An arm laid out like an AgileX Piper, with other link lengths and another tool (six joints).
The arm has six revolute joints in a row. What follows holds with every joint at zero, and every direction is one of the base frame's. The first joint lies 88.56 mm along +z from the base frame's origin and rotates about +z. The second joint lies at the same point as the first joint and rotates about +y. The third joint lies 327.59 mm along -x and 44.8 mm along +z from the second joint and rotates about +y. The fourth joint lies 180.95 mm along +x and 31.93 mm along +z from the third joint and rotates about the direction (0.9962, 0, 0.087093). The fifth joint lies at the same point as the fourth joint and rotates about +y. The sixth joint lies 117.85 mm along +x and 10.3 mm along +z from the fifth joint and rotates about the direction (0.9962, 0, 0.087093). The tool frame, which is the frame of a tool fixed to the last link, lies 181.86 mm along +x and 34 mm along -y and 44.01 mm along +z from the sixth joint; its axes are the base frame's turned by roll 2.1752, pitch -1.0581 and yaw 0.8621 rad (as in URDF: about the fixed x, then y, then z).
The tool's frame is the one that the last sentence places.
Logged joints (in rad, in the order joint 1, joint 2, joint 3, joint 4, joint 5, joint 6), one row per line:
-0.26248, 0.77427, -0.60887, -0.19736, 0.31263, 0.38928
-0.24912, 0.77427, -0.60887, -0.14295, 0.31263, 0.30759
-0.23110, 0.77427, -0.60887, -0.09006, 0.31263, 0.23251
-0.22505, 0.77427, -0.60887, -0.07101, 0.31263, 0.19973
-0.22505, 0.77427, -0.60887, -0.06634, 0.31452, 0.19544
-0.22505, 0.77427, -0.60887, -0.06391, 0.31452, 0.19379
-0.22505, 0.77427, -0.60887, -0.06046, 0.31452, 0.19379
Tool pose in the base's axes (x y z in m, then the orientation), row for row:
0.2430, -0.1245, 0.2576, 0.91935, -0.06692, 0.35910, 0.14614
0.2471, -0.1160, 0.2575, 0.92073, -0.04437, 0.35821, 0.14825
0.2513, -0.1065, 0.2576, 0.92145, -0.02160, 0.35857, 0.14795
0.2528, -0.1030, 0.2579, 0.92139, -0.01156, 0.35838, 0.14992
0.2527, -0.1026, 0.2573, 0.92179, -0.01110, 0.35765, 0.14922
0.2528, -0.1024, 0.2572, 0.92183, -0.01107, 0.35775, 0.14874
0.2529, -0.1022, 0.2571, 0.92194, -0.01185, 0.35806, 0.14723
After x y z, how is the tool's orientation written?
As a quaternion, x y z w.
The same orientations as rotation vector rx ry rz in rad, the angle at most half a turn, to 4 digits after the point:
2.6470, -0.1927, 1.0339
2.6478, -0.1276, 1.0301
2.6503, -0.0621, 1.0313
2.6472, -0.0332, 1.0297
2.6494, -0.0319, 1.0280
2.6502, -0.0318, 1.0285
2.6528, -0.0341, 1.0303

